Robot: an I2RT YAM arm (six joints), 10 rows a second.
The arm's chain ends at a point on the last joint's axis. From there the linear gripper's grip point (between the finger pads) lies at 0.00 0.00 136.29 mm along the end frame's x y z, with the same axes.
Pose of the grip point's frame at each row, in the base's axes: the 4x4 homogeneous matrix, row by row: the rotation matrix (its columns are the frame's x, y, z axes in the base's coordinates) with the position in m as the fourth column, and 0 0 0 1 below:
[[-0.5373, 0.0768, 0.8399, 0.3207], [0.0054, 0.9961, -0.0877, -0.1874], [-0.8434, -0.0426, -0.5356, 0.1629], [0, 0, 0, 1]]
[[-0.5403, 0.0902, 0.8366, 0.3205], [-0.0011, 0.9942, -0.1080, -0.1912], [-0.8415, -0.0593, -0.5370, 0.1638], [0, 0, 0, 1]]
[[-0.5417, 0.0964, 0.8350, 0.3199], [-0.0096, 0.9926, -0.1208, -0.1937], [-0.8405, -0.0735, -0.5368, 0.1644], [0, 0, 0, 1]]
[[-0.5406, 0.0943, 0.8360, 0.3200], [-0.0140, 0.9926, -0.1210, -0.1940], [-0.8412, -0.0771, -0.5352, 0.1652], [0, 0, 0, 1]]
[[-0.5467, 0.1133, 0.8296, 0.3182], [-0.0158, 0.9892, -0.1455, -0.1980], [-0.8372, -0.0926, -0.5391, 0.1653], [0, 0, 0, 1]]
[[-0.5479, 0.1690, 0.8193, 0.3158], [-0.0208, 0.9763, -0.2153, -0.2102], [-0.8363, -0.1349, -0.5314, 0.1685], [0, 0, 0, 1]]
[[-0.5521, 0.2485, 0.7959, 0.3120], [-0.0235, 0.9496, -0.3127, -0.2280], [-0.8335, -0.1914, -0.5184, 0.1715], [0, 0, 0, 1]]
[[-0.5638, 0.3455, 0.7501, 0.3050], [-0.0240, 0.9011, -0.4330, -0.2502], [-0.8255, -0.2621, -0.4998, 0.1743], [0, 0, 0, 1]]
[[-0.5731, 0.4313, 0.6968, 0.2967], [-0.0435, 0.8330, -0.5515, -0.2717], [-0.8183, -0.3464, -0.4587, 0.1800], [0, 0, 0, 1]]
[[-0.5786, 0.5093, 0.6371, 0.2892], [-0.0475, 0.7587, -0.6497, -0.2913], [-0.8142, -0.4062, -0.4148, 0.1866], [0, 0, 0, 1]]
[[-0.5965, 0.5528, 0.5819, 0.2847], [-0.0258, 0.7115, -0.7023, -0.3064], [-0.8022, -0.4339, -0.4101, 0.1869], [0, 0, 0, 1]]
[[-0.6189, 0.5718, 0.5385, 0.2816], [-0.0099, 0.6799, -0.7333, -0.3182], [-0.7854, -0.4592, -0.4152, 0.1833], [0, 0, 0, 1]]
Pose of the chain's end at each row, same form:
[[-0.5373, 0.0768, 0.8399, 0.2062], [0.0054, 0.9961, -0.0877, -0.1754], [-0.8434, -0.0426, -0.5356, 0.2359], [0, 0, 0, 1]]
[[-0.5403, 0.0902, 0.8366, 0.2065], [-0.0011, 0.9942, -0.1080, -0.1765], [-0.8415, -0.0593, -0.5370, 0.2370], [0, 0, 0, 1]]
[[-0.5417, 0.0964, 0.8350, 0.2061], [-0.0096, 0.9926, -0.1208, -0.1772], [-0.8405, -0.0735, -0.5368, 0.2376], [0, 0, 0, 1]]
[[-0.5406, 0.0943, 0.8360, 0.2061], [-0.0140, 0.9926, -0.1210, -0.1775], [-0.8412, -0.0771, -0.5352, 0.2381], [0, 0, 0, 1]]
[[-0.5467, 0.1133, 0.8296, 0.2051], [-0.0158, 0.9892, -0.1455, -0.1782], [-0.8372, -0.0926, -0.5391, 0.2388], [0, 0, 0, 1]]
[[-0.5479, 0.1690, 0.8193, 0.2041], [-0.0208, 0.9763, -0.2153, -0.1809], [-0.8363, -0.1349, -0.5314, 0.2409], [0, 0, 0, 1]]
[[-0.5521, 0.2485, 0.7959, 0.2035], [-0.0235, 0.9496, -0.3127, -0.1854], [-0.8335, -0.1914, -0.5184, 0.2422], [0, 0, 0, 1]]
[[-0.5638, 0.3455, 0.7501, 0.2028], [-0.0240, 0.9011, -0.4330, -0.1912], [-0.8255, -0.2621, -0.4998, 0.2424], [0, 0, 0, 1]]
[[-0.5731, 0.4313, 0.6968, 0.2017], [-0.0435, 0.8330, -0.5515, -0.1965], [-0.8183, -0.3464, -0.4587, 0.2425], [0, 0, 0, 1]]
[[-0.5786, 0.5093, 0.6371, 0.2024], [-0.0475, 0.7587, -0.6497, -0.2028], [-0.8142, -0.4062, -0.4148, 0.2431], [0, 0, 0, 1]]
[[-0.5965, 0.5528, 0.5819, 0.2054], [-0.0258, 0.7115, -0.7023, -0.2107], [-0.8022, -0.4339, -0.4101, 0.2428], [0, 0, 0, 1]]
[[-0.6189, 0.5718, 0.5385, 0.2082], [-0.0099, 0.6799, -0.7333, -0.2183], [-0.7854, -0.4592, -0.4152, 0.2399], [0, 0, 0, 1]]

